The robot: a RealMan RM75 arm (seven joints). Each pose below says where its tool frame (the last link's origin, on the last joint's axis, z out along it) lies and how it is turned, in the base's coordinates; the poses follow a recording.
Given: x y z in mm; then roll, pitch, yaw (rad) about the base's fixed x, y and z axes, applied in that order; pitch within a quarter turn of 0, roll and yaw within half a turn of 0.
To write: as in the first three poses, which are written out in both.
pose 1, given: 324.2 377.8 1.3 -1.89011 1.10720 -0.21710
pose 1, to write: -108.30 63.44 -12.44 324.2 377.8 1.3
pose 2, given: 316.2 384.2 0.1 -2.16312 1.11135 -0.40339
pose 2, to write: -123.94 63.68 -23.11 316.2 384.2 0.1
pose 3, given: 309.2 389.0 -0.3 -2.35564 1.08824 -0.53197
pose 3, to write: -134.97 62.35 -30.48 309.2 389.0 -0.3
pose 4, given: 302.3 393.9 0.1 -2.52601 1.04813 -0.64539
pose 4, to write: -144.73 60.05 -36.98 302.3 393.9 0.1
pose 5, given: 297.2 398.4 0.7 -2.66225 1.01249 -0.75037
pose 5, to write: -152.54 58.01 -42.99 297.2 398.4 0.7
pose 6, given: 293.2 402.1 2.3 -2.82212 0.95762 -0.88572
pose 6, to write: -161.70 54.87 -50.75 293.2 402.1 2.3
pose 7, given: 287.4 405.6 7.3 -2.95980 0.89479 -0.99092
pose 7, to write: -169.58 51.27 -56.78 287.4 405.6 7.3
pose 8, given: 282.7 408.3 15.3 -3.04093 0.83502 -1.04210
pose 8, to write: -174.23 47.84 -59.71 282.7 408.3 15.3
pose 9, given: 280.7 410.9 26.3 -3.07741 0.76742 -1.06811
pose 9, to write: -176.32 43.97 -61.20 280.7 410.9 26.3
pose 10, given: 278.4 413.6 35.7 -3.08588 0.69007 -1.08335
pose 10, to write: -176.81 39.54 -62.07 278.4 413.6 35.7
